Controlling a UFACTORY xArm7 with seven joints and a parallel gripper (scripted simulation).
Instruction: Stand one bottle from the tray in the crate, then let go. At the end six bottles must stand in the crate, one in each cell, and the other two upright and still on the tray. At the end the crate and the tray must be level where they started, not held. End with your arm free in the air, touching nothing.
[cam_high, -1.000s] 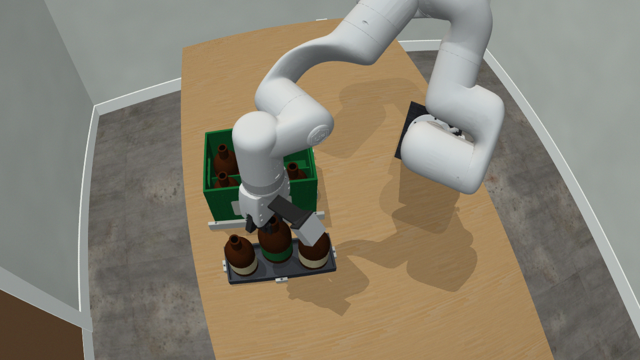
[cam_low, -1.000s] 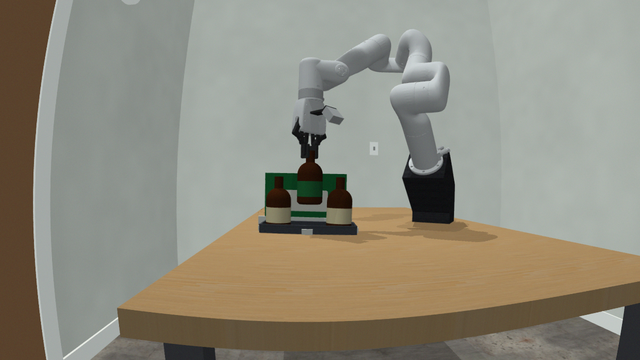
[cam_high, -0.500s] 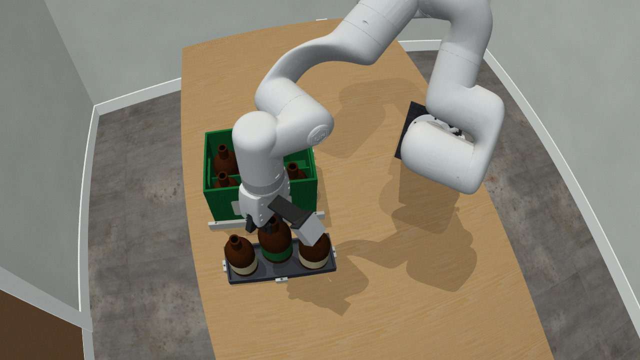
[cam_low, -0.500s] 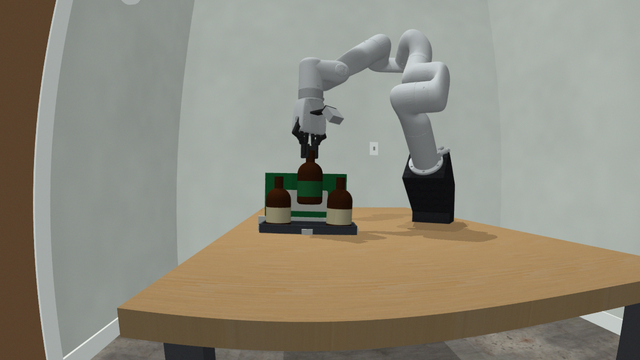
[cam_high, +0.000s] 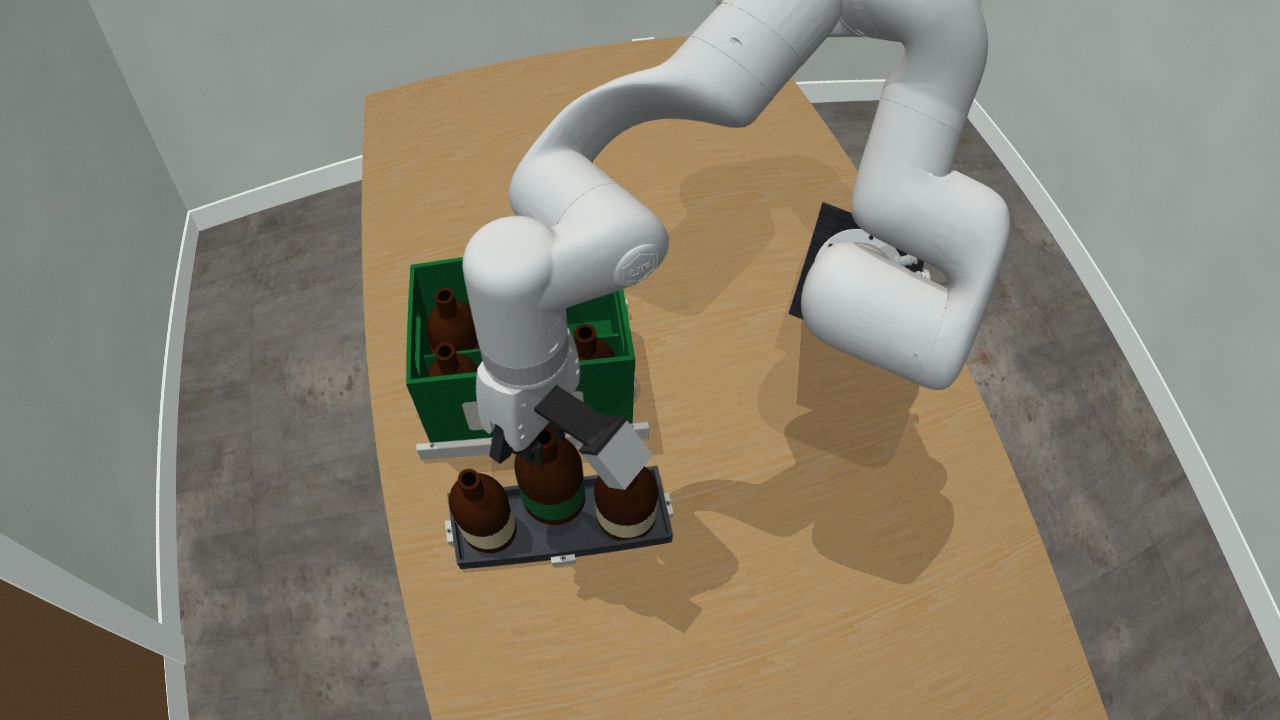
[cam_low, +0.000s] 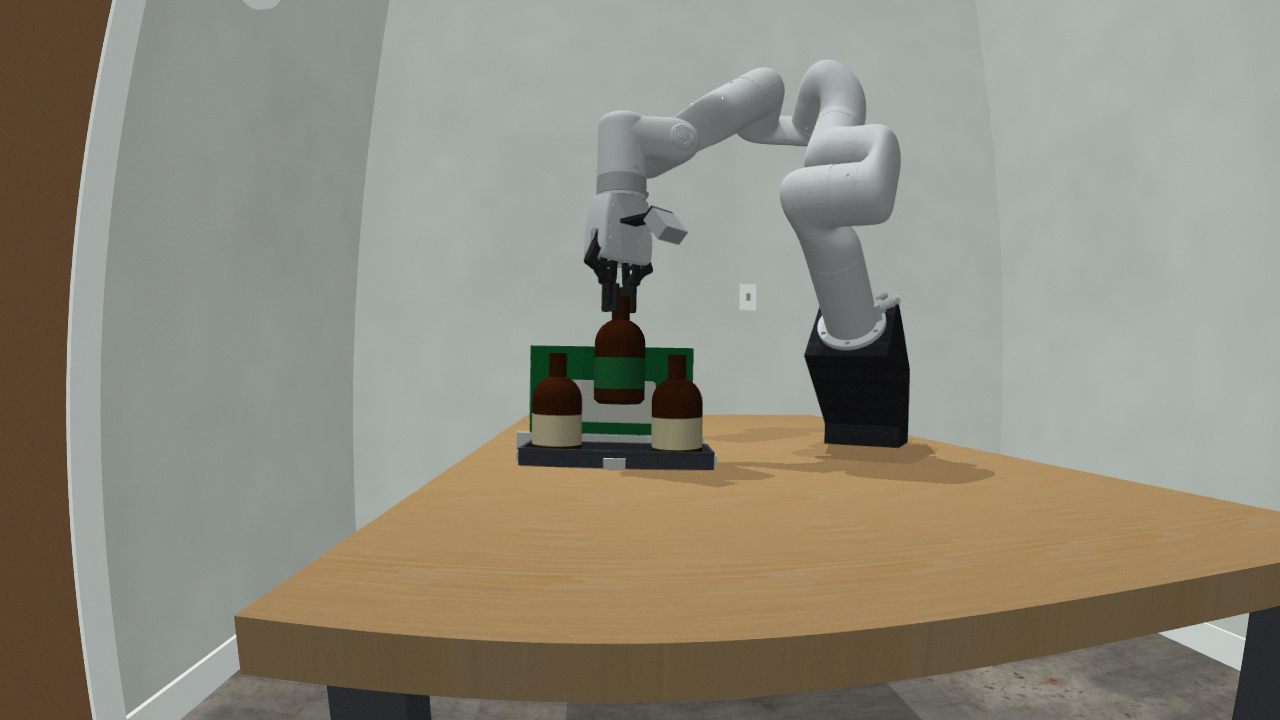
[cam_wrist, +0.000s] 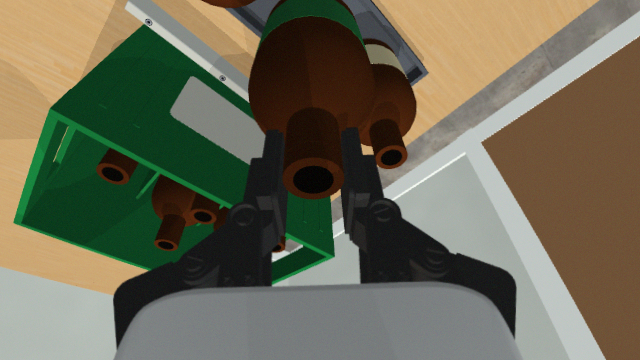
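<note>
Right now my hand is 7 cm above the green-label bottle. Also, from my hand: dark tray: 23 cm below; then green crate: 5 cm ahead, 21 cm to the right, 16 cm below.
</note>
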